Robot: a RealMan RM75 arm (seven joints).
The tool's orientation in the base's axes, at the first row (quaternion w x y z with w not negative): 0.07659 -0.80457 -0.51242 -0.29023
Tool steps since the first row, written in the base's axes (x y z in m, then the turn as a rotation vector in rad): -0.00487 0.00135 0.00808 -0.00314 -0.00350 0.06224; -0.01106 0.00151 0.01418 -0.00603 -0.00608 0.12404; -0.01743 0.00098 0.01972 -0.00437 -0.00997 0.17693; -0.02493 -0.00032 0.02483 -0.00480 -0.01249 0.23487; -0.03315 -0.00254 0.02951 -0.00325 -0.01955 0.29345; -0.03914 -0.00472 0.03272 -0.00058 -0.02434 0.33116; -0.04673 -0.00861 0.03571 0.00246 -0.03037 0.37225
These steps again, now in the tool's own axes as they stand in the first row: 0.00397 -0.00345 -0.00795 0.03026 0.00973 -0.05372; 0.00552 -0.00784 -0.01529 0.06107 0.01918 -0.10659; 0.00618 -0.01217 -0.02253 0.08740 0.03164 -0.15094; 0.00566 -0.01719 -0.03018 0.11691 0.04253 -0.19967; 0.00396 -0.02249 -0.03814 0.14383 0.05735 -0.25006; 0.00217 -0.02613 -0.04402 0.16149 0.06845 -0.28195; -0.00155 -0.03040 -0.05105 0.18013 0.08105 -0.31699
